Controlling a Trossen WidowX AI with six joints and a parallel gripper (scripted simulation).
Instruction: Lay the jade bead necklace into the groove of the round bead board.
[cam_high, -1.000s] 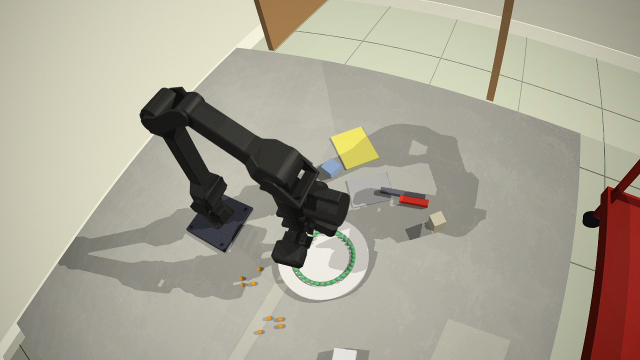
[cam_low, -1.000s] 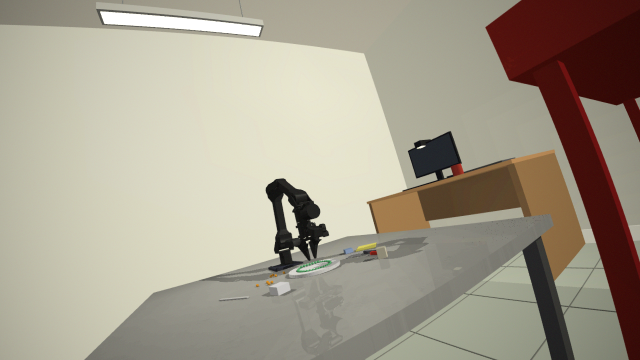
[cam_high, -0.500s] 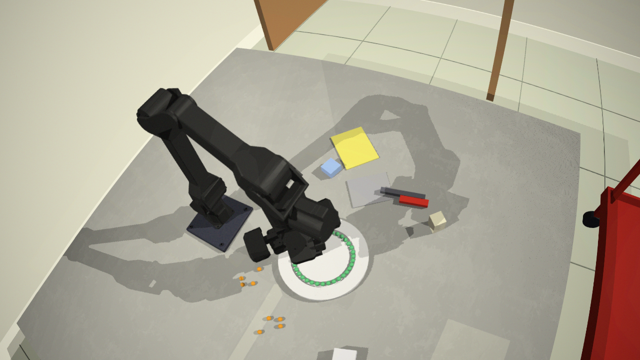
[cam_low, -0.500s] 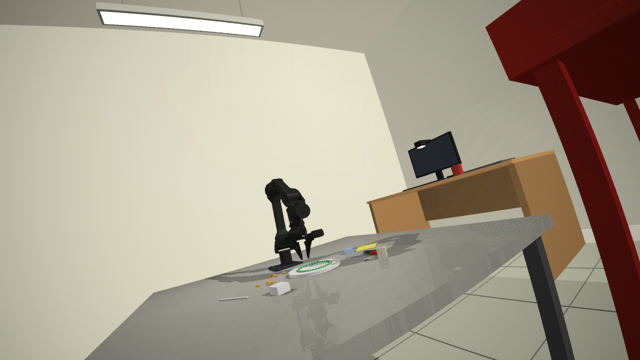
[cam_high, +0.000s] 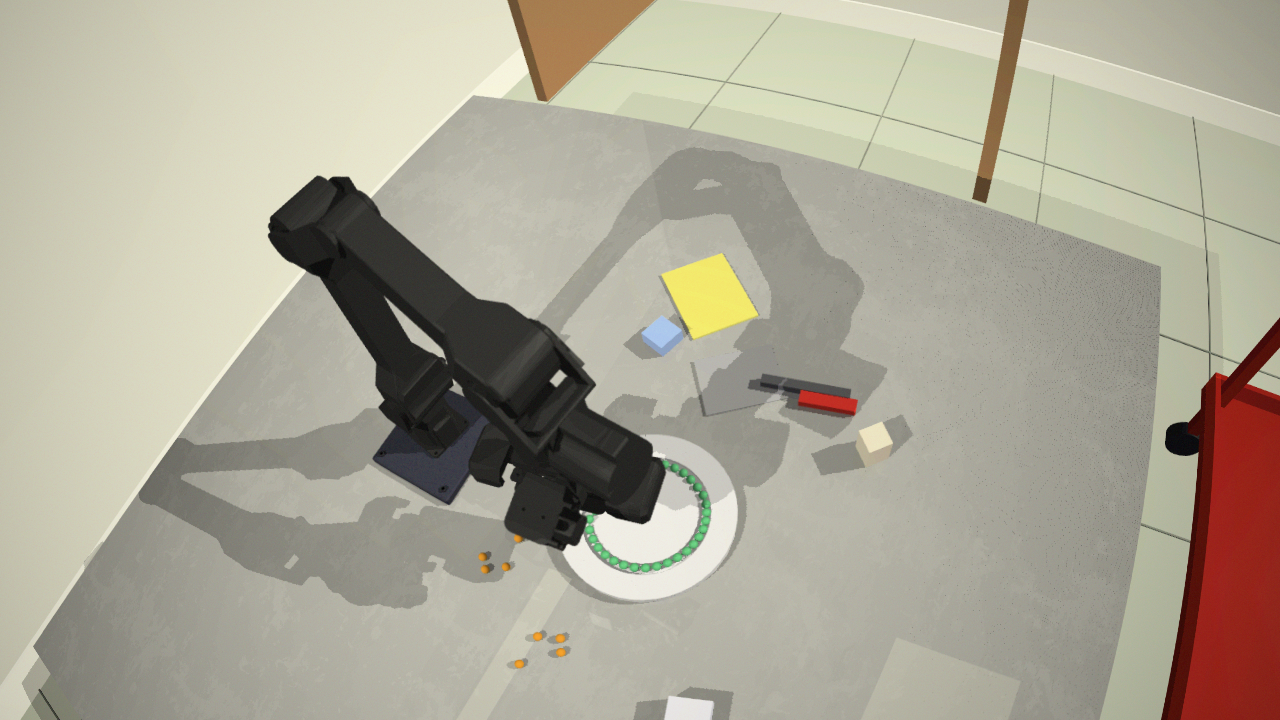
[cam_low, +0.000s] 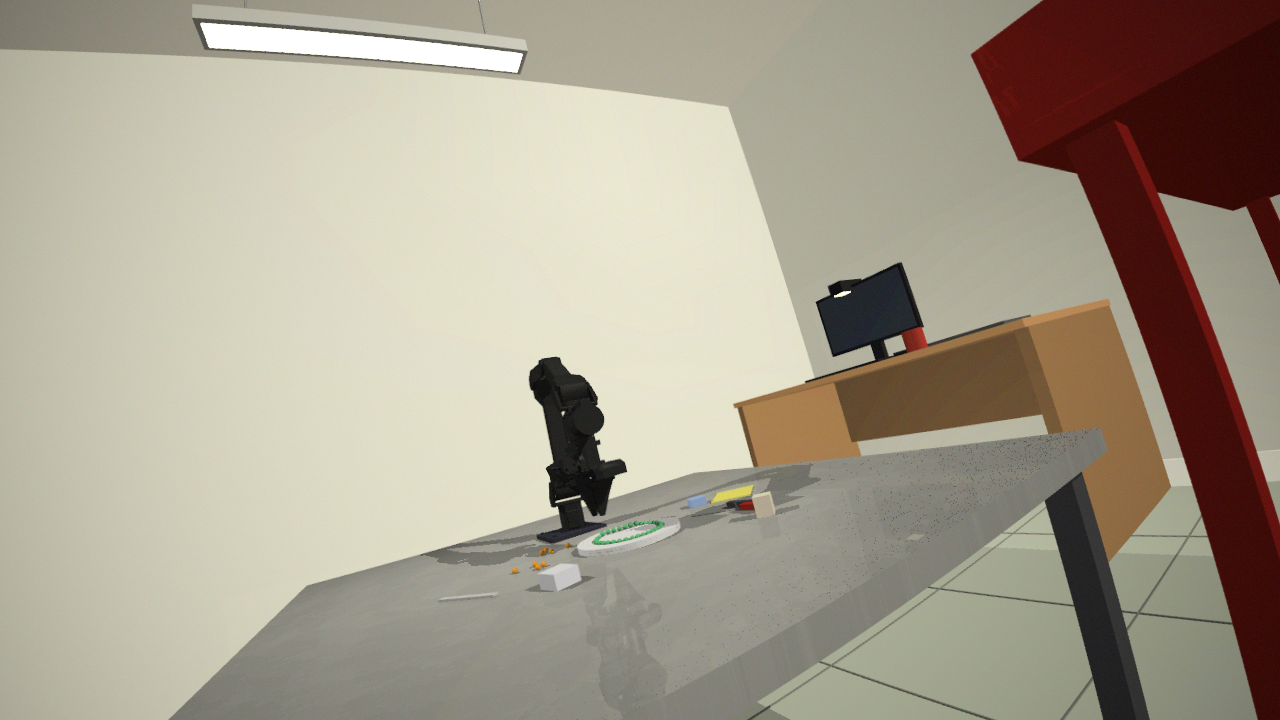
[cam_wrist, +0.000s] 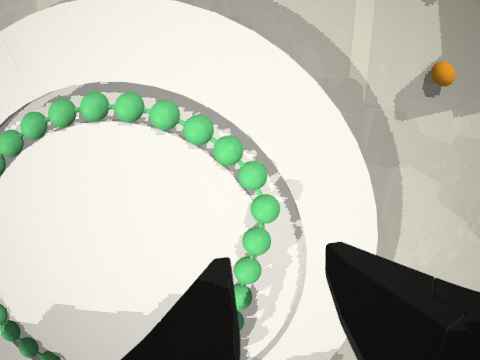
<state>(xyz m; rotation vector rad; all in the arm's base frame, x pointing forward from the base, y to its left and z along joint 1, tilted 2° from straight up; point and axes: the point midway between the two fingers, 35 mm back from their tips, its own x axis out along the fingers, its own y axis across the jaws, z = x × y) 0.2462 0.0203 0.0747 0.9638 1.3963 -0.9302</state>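
My gripper tip is now 4 cm short of the inner disc, 4 cm to the right of it and 4 cm above it. Also, from my gripper tip: blue cube 9 cm behind, 24 cm to the left, 4 cm below; grey sheet 3 cm ahead, 24 cm to the left, 5 cm below; bead board 4 cm ahead, 4 cm to the left, 5 cm below.
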